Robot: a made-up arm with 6 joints. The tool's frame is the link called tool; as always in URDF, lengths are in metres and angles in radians. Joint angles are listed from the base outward.
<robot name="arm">
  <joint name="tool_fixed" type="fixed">
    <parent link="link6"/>
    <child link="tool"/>
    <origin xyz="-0.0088 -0.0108 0.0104" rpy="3.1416 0 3.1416"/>
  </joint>
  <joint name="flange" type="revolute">
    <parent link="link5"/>
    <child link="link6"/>
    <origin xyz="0.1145 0.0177 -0.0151" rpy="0 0 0"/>
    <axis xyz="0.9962 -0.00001 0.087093"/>
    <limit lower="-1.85" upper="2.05"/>
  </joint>
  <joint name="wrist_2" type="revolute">
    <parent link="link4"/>
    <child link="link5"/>
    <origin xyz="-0.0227 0.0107 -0.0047" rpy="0 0 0"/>
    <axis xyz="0.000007 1 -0.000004"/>
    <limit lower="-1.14" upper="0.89"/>
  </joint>
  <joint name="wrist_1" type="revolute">
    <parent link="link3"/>
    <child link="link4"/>
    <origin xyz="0.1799 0.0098 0.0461" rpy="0 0 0"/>
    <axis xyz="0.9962 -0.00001 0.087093"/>
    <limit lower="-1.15" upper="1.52"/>
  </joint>
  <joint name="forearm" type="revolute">
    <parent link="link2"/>
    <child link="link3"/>
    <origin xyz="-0.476 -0.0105 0.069" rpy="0 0 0"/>
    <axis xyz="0.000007 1 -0.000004"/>
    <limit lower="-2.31" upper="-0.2"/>
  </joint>
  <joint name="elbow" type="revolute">
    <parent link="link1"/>
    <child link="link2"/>
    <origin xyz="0.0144 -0.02 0.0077" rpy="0 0 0"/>
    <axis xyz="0.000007 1 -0.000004"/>
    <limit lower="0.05" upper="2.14"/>
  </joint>
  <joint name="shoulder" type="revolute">
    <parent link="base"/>
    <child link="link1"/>
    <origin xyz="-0.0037 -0.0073 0.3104" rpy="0 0 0"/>
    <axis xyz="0 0 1"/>
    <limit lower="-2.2" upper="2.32"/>
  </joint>
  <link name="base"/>
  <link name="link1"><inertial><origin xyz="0.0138 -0.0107 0.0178"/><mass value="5.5"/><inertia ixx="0.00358" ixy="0" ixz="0" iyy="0.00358" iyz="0" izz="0.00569"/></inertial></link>
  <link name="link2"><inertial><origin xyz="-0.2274 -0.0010 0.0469"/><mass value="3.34"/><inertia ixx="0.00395" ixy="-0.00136" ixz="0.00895" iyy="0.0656" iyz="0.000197" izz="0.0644"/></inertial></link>
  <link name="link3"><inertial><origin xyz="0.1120 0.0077 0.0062"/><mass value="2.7"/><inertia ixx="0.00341" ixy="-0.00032" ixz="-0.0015" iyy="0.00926" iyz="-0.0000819" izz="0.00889"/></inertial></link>
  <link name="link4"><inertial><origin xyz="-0.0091 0.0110 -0.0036"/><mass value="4.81"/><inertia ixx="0.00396" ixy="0" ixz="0.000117" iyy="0.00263" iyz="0" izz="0.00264"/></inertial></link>
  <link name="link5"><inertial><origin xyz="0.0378 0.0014 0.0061"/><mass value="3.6"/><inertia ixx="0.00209" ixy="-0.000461" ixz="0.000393" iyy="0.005" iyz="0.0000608" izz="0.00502"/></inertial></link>
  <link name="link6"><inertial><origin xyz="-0.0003 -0.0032 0.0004"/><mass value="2.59"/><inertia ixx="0.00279" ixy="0" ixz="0.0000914" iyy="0.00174" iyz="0" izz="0.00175"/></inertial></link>
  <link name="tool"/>
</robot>
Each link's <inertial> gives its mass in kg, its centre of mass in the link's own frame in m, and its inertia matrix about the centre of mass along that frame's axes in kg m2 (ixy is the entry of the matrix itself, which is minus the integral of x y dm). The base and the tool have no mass. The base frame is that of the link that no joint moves.
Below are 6 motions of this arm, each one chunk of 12 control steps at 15 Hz.
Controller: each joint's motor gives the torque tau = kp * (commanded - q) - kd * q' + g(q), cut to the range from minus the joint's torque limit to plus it. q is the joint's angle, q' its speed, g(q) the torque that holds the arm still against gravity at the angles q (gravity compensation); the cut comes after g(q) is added. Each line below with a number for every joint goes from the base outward.
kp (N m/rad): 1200 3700 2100 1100 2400 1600
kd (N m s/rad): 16 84 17 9.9 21 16
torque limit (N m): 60 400 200 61 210 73
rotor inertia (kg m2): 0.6 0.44 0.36 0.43 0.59 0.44
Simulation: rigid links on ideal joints. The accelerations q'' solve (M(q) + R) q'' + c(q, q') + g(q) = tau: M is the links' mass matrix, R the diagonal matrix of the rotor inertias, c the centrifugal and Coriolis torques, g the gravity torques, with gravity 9.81 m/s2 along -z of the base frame. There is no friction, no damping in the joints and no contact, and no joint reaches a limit. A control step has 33 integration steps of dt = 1/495 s. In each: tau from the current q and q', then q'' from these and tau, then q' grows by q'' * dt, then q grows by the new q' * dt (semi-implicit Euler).
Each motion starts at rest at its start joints. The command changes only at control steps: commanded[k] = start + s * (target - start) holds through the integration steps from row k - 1 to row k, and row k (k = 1, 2, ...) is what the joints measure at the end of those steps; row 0 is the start. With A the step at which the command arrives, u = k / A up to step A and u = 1 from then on. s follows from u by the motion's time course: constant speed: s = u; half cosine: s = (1 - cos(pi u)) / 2; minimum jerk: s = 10 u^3 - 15 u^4 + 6 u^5; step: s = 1 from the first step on.
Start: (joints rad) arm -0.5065 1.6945 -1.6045 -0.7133 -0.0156 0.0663
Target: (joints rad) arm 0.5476 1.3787 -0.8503 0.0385 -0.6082 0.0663
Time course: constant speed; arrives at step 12
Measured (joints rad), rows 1 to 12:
1: -0.4474 1.6688 -1.5179 -0.6235 -0.0723 0.0665
2: -0.2955 1.6413 -1.4634 -0.5713 -0.1267 0.0663
3: -0.1765 1.6147 -1.3975 -0.5033 -0.1740 0.0664
4: -0.1266 1.5867 -1.3351 -0.4436 -0.2234 0.0664
5: -0.0588 1.5591 -1.2723 -0.3803 -0.2722 0.0664
6: 0.0546 1.5345 -1.2091 -0.3179 -0.3220 0.0664
7: 0.1456 1.5083 -1.1458 -0.2555 -0.3713 0.0664
8: 0.2187 1.4804 -1.0832 -0.1925 -0.4205 0.0664
9: 0.3109 1.4543 -1.0202 -0.1301 -0.4699 0.0664
10: 0.4029 1.4284 -0.9571 -0.0677 -0.5192 0.0664
11: 0.4858 1.4015 -0.8942 -0.0048 -0.5686 0.0664
12: 0.5742 1.3750 -0.8312 0.0578 -0.6179 0.0664

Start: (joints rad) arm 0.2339 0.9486 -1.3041 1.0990 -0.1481 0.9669
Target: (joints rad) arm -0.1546 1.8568 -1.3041 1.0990 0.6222 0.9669
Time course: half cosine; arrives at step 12
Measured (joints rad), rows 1 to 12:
1: 0.2245 0.9630 -1.3047 1.0990 -0.1318 0.9669
2: 0.2013 1.0111 -1.3042 1.0990 -0.0870 0.9669
3: 0.1688 1.0905 -1.3025 1.0989 -0.0206 0.9669
4: 0.1274 1.1890 -1.3019 1.0990 0.0628 0.9669
5: 0.0797 1.3010 -1.3017 1.0992 0.1581 0.9669
6: 0.0293 1.4209 -1.3012 1.0992 0.2589 0.9669
7: -0.0209 1.5396 -1.3008 1.0992 0.3583 0.9669
8: -0.0678 1.6485 -1.3008 1.0991 0.4495 0.9669
9: -0.1082 1.7407 -1.3009 1.0989 0.5262 0.9669
10: -0.1388 1.8099 -1.3013 1.0988 0.5833 0.9669
11: -0.1569 1.8515 -1.3020 1.0986 0.6168 0.9669
12: -0.1606 1.8625 -1.3031 1.0986 0.6244 0.9669

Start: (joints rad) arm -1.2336 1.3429 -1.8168 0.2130 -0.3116 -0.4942
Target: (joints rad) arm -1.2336 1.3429 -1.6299 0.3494 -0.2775 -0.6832
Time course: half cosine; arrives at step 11
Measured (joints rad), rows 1 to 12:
1: -1.2337 1.3427 -1.8120 0.2170 -0.3106 -0.4990
2: -1.2337 1.3428 -1.7988 0.2269 -0.3080 -0.5120
3: -1.2337 1.3434 -1.7795 0.2408 -0.3044 -0.5310
4: -1.2337 1.3437 -1.7557 0.2582 -0.3000 -0.5547
5: -1.2337 1.3437 -1.7293 0.2774 -0.2952 -0.5812
6: -1.2337 1.3437 -1.7024 0.2969 -0.2903 -0.6083
7: -1.2337 1.3438 -1.6772 0.3152 -0.2858 -0.6338
8: -1.2336 1.3437 -1.6558 0.3306 -0.2820 -0.6556
9: -1.2336 1.3436 -1.6399 0.3421 -0.2792 -0.6720
10: -1.2336 1.3434 -1.6308 0.3487 -0.2776 -0.6817
11: -1.2336 1.3432 -1.6292 0.3497 -0.2774 -0.6838
12: -1.2336 1.3428 -1.6302 0.3493 -0.2776 -0.6831

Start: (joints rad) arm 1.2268 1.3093 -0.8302 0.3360 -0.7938 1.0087
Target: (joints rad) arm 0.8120 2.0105 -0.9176 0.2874 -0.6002 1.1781
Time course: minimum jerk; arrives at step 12
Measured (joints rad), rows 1 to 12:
1: 1.2240 1.3130 -0.8309 0.3356 -0.7926 1.0098
2: 1.2079 1.3357 -0.8345 0.3337 -0.7856 1.0160
3: 1.1753 1.3876 -0.8415 0.3299 -0.7706 1.0291
4: 1.1281 1.4670 -0.8521 0.3241 -0.7482 1.0486
5: 1.0694 1.5668 -0.8650 0.3171 -0.7204 1.0729
6: 1.0047 1.6770 -0.8787 0.3095 -0.6900 1.0994
7: 0.9402 1.7853 -0.8916 0.3022 -0.6603 1.1253
8: 0.8825 1.8800 -0.9025 0.2960 -0.6347 1.1477
9: 0.8381 1.9516 -0.9104 0.2914 -0.6155 1.1645
10: 0.8120 1.9950 -0.9152 0.2887 -0.6040 1.1745
11: 0.8049 2.0118 -0.9172 0.2876 -0.5999 1.1782
12: 0.8105 2.0115 -0.9175 0.2875 -0.6001 1.1781

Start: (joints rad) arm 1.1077 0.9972 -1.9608 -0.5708 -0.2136 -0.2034
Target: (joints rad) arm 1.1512 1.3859 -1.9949 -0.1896 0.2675 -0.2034
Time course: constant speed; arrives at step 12
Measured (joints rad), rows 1 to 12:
1: 1.1119 1.0229 -1.9655 -0.5234 -0.1648 -0.2033
2: 1.1166 1.0682 -1.9624 -0.4996 -0.1233 -0.2034
3: 1.1201 1.1043 -1.9647 -0.4646 -0.0842 -0.2033
4: 1.1232 1.1310 -1.9705 -0.4340 -0.0443 -0.2034
5: 1.1267 1.1615 -1.9735 -0.4016 -0.0043 -0.2034
6: 1.1305 1.1963 -1.9749 -0.3702 0.0360 -0.2033
7: 1.1342 1.2297 -1.9776 -0.3383 0.0761 -0.2033
8: 1.1377 1.2610 -1.9810 -0.3065 0.1161 -0.2034
9: 1.1413 1.2929 -1.9839 -0.2747 0.1561 -0.2034
10: 1.1450 1.3257 -1.9864 -0.2430 0.1962 -0.2034
11: 1.1487 1.3583 -1.9892 -0.2112 0.2363 -0.2034
12: 1.1523 1.3905 -1.9922 -0.1794 0.2764 -0.2034

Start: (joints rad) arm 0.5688 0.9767 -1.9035 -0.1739 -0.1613 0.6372
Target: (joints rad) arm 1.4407 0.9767 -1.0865 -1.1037 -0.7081 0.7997
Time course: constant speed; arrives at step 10
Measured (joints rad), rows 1 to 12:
1: 0.6770 0.9721 -1.8022 -0.3105 -0.2254 0.6576
2: 0.7771 0.9818 -1.7154 -0.3836 -0.2820 0.6736
3: 0.8499 0.9817 -1.6346 -0.4870 -0.3354 0.6895
4: 0.9442 0.9772 -1.5535 -0.5745 -0.3910 0.7060
5: 1.0289 0.9775 -1.4702 -0.6705 -0.4458 0.7222
6: 1.1165 0.9790 -1.3872 -0.7622 -0.5007 0.7384
7: 1.2039 0.9782 -1.3053 -0.8560 -0.5557 0.7547
8: 1.2908 0.9776 -1.2231 -0.9487 -0.6107 0.7709
9: 1.3783 0.9777 -1.1408 -1.0419 -0.6656 0.7872
10: 1.4654 0.9776 -1.0588 -1.1349 -0.7205 0.8034
11: 1.4334 0.9788 -1.0996 -1.0879 -0.7079 0.7991
12: 1.4414 0.9745 -1.0805 -1.1117 -0.7067 0.7996

